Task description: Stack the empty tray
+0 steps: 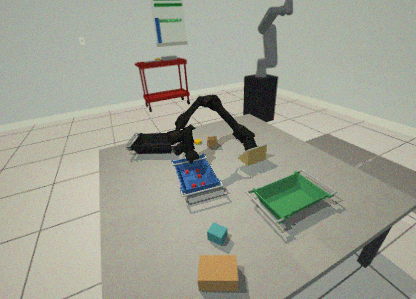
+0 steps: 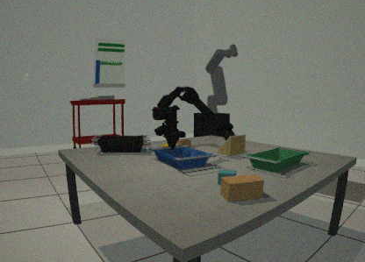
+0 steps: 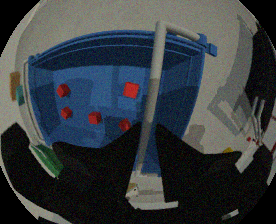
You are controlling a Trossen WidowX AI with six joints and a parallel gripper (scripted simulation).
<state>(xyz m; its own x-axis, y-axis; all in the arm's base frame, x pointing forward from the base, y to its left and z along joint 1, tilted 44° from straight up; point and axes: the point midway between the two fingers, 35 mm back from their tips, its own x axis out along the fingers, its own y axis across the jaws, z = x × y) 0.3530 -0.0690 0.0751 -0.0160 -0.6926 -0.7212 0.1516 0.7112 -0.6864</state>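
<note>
The green tray is 28 cm behind my gripper tip, 46 cm to the left of it and 1 cm below it. Also, from my gripper tip: yellow piece (17 cm behind, 28 cm to the right, 4 cm below); then teal cube (9 cm ahead, 46 cm to the left, 3 cm below); then brown block (24 cm behind, 19 cm to the right, 4 cm below).
</note>
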